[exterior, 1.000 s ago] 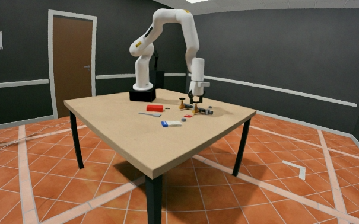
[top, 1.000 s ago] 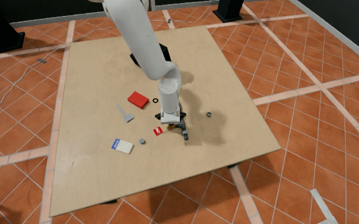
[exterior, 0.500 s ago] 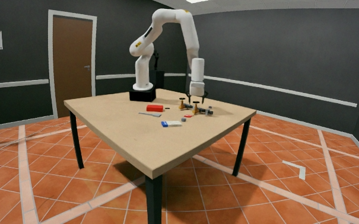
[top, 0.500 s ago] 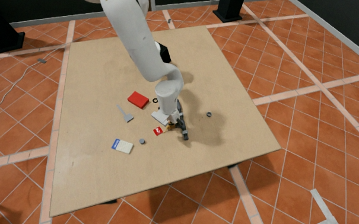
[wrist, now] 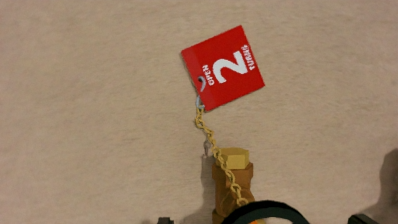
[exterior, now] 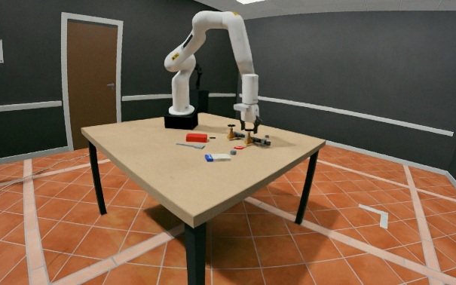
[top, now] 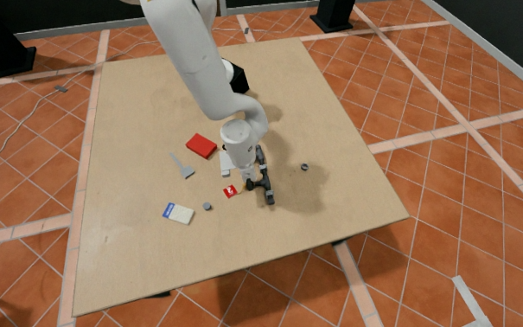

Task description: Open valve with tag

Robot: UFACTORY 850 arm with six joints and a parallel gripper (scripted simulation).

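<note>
Now: hand 80 mm to the left of the red tag and 90 mm above it. From my hand the other things lie so: blue card: 10 mm ahead, 310 mm to the right, 80 mm below; then red block: 270 mm behind, 140 mm to the right, 80 mm below; then grey scraper: 200 mm behind, 250 mm to the right, 80 mm below.
</note>
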